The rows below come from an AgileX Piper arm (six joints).
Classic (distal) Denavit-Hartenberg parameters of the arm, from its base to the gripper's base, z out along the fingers. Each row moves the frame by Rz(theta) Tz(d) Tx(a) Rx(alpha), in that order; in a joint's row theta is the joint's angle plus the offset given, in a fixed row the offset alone. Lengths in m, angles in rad.
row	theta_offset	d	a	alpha
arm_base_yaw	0	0.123	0	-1.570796
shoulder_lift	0.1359	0	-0.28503	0
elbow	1.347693	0	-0.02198	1.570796
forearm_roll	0	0.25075	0	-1.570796
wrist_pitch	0	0	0	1.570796
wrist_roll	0	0.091	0	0
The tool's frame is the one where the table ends.
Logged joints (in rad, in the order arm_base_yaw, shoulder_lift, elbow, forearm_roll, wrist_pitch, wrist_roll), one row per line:
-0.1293 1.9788 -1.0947 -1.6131 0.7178 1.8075
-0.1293 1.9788 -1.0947 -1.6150 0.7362 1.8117
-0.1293 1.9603 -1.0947 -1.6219 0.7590 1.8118
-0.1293 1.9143 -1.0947 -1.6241 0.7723 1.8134
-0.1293 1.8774 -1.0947 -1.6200 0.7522 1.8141
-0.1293 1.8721 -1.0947 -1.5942 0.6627 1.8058
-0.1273 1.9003 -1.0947 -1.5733 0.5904 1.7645
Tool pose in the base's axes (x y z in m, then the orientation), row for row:
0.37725 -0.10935 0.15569 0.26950 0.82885 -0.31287 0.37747
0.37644 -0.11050 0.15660 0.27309 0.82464 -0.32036 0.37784
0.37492 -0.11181 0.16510 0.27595 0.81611 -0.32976 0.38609
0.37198 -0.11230 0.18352 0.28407 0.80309 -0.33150 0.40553
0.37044 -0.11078 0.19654 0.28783 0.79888 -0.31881 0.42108
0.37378 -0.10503 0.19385 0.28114 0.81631 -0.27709 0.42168
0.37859 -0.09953 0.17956 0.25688 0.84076 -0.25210 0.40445
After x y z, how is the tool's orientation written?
As a quaternion, x y z w.
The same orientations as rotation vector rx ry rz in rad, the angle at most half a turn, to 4 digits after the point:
0.6890 2.1190 -0.7999
0.6981 2.1079 -0.8189
0.7026 2.0780 -0.8397
0.7168 2.0264 -0.8365
0.7211 2.0014 -0.7987
0.7041 2.0445 -0.6940
0.6485 2.1225 -0.6364

